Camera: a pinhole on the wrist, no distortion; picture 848 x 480 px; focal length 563.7 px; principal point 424.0 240.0 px. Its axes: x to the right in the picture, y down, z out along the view. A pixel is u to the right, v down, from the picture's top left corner.
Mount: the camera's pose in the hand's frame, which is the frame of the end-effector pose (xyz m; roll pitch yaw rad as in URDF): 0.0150 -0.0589 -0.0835 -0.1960 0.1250 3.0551
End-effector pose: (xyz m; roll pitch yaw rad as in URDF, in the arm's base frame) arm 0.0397 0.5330 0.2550 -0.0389 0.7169 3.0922
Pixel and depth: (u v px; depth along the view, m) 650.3 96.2 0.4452
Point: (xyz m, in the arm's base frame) -0.0268 0.5367 0.6609
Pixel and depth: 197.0 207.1 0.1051
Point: -0.0072 0.6102 0.2482
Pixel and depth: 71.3 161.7 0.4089
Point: -0.3545 0.6388 0.3861
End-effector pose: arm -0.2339 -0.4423 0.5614 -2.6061 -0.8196 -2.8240
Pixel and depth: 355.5 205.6 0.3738
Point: -0.2992 -0.7184 0.4359
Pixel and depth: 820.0 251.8 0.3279
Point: -0.0902 -0.6015 0.2887
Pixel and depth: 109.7 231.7 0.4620
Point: -0.4433 -0.8697 0.5328
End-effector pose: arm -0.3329 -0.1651 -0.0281 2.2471 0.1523 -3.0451
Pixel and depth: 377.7 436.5 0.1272
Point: -0.3146 -0.2170 -0.1468
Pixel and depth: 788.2 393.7 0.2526
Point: -0.1196 -0.1434 -0.2019
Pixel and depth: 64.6 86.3 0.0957
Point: -0.3851 -0.1880 -0.0948
